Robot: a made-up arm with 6 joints. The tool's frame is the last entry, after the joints. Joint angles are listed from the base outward. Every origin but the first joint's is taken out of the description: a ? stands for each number. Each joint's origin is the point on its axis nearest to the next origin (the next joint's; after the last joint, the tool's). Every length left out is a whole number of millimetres.
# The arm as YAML. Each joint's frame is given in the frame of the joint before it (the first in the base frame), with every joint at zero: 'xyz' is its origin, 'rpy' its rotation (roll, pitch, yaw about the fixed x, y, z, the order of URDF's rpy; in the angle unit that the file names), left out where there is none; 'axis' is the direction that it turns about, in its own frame. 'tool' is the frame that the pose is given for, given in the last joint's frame.
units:
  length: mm
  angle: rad
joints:
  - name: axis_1
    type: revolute
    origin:
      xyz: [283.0, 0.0, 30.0]
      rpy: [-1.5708, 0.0, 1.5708]
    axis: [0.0, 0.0, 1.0]
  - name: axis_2
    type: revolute
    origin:
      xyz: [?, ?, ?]
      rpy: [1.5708, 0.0, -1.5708]
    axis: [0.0, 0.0, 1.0]
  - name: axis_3
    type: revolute
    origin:
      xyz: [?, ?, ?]
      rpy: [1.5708, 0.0, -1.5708]
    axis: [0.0, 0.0, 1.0]
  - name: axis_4
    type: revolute
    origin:
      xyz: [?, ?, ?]
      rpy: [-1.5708, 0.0, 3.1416]
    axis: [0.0, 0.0, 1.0]
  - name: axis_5
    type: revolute
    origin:
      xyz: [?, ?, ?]
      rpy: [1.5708, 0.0, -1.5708]
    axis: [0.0, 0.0, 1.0]
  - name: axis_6
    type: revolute
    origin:
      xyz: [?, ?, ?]
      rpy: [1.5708, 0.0, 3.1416]
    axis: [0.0, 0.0, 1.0]
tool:
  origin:
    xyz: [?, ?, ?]
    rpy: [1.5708, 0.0, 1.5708]
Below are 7 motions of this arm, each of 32 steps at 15 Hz.
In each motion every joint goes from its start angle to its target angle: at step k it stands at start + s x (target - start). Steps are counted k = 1, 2, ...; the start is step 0. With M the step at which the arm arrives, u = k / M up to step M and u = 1 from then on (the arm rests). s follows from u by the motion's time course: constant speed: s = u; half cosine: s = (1 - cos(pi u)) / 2; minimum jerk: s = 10 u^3 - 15 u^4 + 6 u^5.
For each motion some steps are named. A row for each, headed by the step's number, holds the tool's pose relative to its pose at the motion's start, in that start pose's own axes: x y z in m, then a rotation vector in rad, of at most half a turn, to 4 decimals.
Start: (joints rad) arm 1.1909 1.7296 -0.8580 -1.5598 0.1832 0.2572
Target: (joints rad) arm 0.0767 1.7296 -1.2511 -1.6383 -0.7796 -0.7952
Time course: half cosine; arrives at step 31
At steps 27, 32:
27: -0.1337 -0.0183 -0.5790 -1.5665 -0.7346 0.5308
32: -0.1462 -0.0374 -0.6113 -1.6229 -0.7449 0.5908

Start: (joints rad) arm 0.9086 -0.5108 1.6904 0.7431 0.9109 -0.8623
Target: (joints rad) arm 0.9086 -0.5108 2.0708 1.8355 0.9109 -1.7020
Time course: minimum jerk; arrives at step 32
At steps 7, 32:
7: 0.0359 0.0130 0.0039 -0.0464 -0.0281 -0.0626
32: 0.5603 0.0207 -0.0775 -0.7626 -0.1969 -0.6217

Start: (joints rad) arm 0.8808 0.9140 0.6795 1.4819 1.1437 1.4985
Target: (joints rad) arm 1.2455 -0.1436 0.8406 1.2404 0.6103 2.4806
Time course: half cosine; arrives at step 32
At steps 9, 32:
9: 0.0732 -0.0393 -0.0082 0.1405 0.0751 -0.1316
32: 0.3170 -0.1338 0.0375 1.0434 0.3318 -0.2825

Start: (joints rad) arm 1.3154 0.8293 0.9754 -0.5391 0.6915 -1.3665
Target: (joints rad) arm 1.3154 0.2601 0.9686 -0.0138 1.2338 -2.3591
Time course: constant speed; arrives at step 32
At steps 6, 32:
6: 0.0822 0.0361 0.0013 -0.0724 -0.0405 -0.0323
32: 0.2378 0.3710 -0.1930 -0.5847 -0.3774 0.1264

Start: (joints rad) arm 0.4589 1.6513 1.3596 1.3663 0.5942 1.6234
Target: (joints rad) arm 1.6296 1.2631 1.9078 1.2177 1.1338 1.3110
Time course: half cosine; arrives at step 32
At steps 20, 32:
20: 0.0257 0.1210 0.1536 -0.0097 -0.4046 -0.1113
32: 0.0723 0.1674 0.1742 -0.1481 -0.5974 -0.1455

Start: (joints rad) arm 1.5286 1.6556 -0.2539 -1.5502 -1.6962 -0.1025
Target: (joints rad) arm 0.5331 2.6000 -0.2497 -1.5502 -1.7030 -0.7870
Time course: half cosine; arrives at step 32
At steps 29, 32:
29: -0.1631 0.4498 -0.2844 -1.1906 -1.1921 -0.3452
32: -0.1636 0.4543 -0.3029 -1.2168 -1.2242 -0.3423

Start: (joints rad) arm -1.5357 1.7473 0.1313 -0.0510 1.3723 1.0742
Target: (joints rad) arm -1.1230 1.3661 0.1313 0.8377 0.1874 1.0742
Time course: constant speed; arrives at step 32
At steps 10, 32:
10: 0.0215 -0.0869 -0.0278 0.1038 0.2693 -0.4848
32: -0.3441 -0.1872 -0.1263 -0.0111 1.2472 -1.3840

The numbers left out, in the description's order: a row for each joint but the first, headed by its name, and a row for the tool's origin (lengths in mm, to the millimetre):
axis_2: -83.0 -83.0 0.0
axis_3: -129.0 329.0 0.0
axis_4: 94.0 -169.0 0.0
axis_5: 425.0 90.0 0.0
axis_6: 81.0 295.0 0.0
tool: 114.0 396.0 0.0

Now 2 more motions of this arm.
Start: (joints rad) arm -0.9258 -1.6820 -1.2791 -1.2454 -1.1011 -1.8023
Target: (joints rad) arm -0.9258 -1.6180 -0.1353 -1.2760 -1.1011 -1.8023
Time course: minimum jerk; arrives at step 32
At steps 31, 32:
31: -0.5580 0.3321 -0.0214 0.0494 0.2382 1.1207
32: -0.5582 0.3321 -0.0214 0.0494 0.2383 1.1210

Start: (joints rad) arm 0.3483 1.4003 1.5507 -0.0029 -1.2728 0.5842
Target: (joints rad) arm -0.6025 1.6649 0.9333 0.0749 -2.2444 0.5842
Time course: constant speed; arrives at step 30
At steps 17, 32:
17: -0.0779 -0.0811 -0.1846 -0.3622 0.1872 -0.1653
32: -0.1721 -0.1663 -0.2525 -0.6502 0.3237 -0.3142

